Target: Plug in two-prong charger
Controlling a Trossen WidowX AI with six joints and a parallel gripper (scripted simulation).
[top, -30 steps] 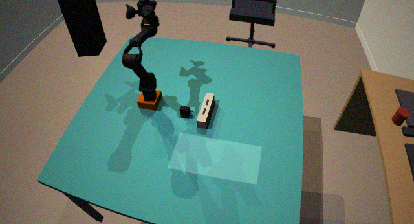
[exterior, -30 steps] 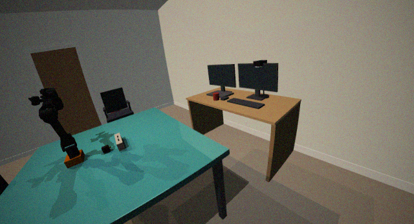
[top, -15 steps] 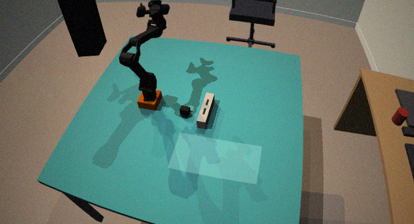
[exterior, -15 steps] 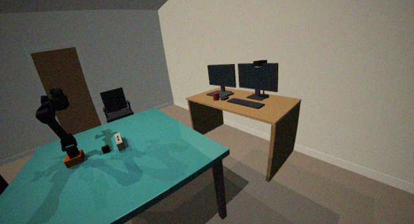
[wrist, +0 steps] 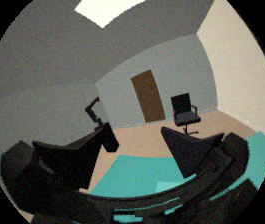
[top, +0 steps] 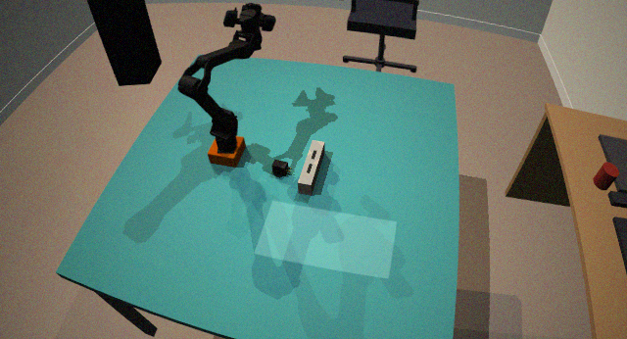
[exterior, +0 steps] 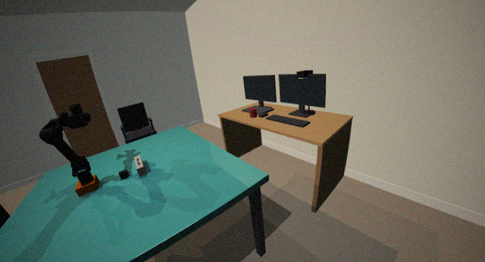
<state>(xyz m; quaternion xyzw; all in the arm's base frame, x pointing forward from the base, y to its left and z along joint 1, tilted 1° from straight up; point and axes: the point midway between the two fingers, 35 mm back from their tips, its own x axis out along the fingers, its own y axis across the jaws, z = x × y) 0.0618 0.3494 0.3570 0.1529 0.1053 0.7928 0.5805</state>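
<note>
Now: the two-prong charger 16 cm ahead of my gripper tip, 45 cm to the right of it and 39 cm below it.
</note>
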